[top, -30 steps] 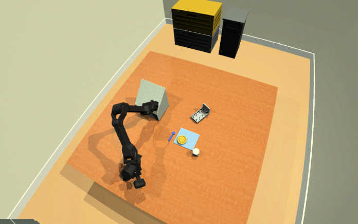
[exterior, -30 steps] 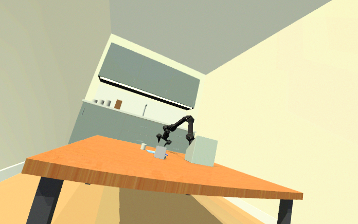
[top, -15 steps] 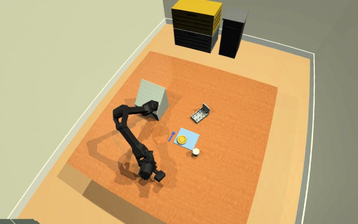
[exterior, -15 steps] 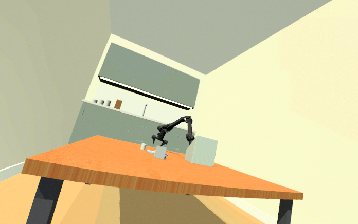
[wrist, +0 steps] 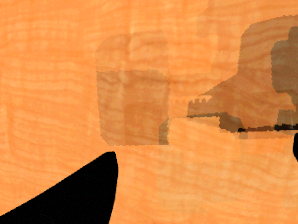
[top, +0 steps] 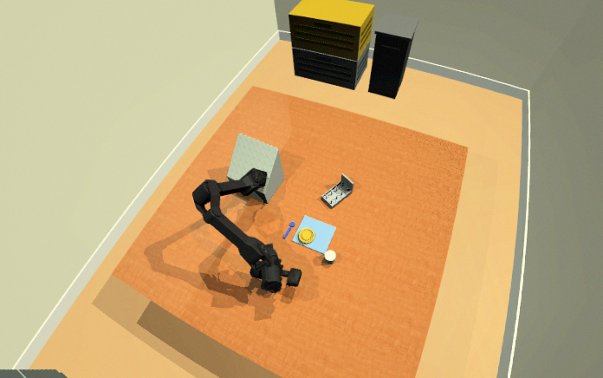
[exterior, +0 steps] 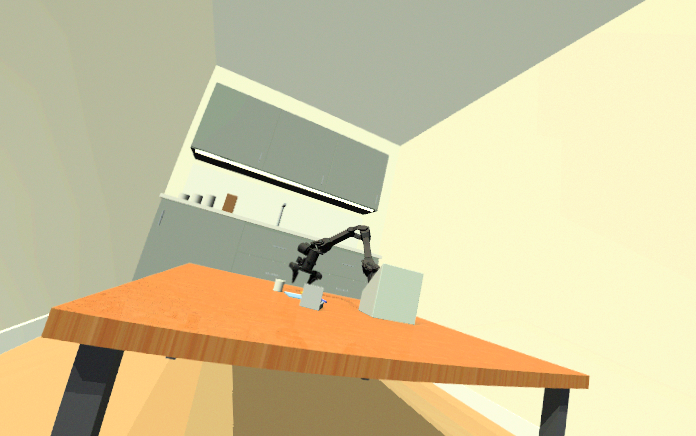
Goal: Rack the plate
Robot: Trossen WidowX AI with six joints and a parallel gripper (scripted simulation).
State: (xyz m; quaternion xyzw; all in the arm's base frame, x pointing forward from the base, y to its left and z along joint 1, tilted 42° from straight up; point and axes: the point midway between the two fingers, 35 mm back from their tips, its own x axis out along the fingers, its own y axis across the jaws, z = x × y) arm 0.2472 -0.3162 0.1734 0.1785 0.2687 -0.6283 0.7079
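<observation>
The yellow plate lies 20 mm ahead of my gripper tip, 230 mm to the left of it and 20 mm below it. Round my gripper tip: light blue mat (40 mm ahead, 250 mm to the left, 30 mm below); then blue spoon (70 mm behind, 240 mm to the left, 30 mm below); then white cup (140 mm ahead, 180 mm to the left, 10 mm below).
</observation>
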